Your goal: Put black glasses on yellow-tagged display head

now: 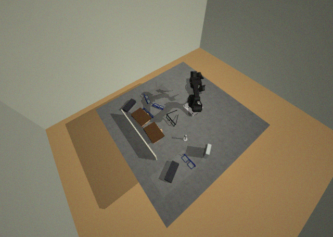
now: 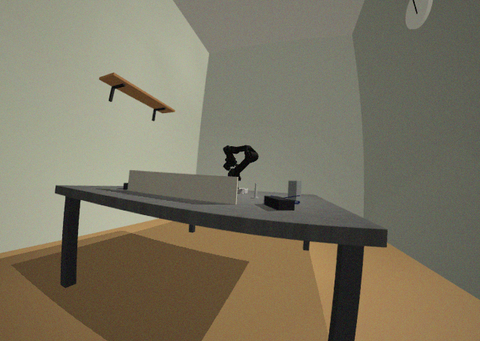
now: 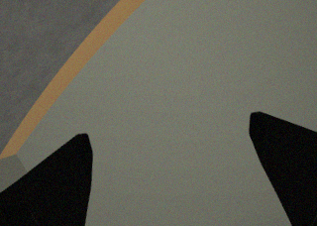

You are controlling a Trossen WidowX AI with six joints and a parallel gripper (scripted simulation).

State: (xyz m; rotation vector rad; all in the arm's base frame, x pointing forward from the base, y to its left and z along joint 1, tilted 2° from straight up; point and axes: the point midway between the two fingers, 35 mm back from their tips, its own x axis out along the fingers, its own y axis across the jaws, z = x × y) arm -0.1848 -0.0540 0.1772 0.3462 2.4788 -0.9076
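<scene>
My gripper tip is 53 cm short of the white stand, 27 cm to the right of it and 18 cm above it. From my gripper tip the other things lie so: brown head: 70 cm ahead, 6 cm to the left, 14 cm below; then long white board: 83 cm ahead, 5 cm to the right, 15 cm below; then white box: 48 cm ahead, 49 cm to the left, 15 cm below.
</scene>
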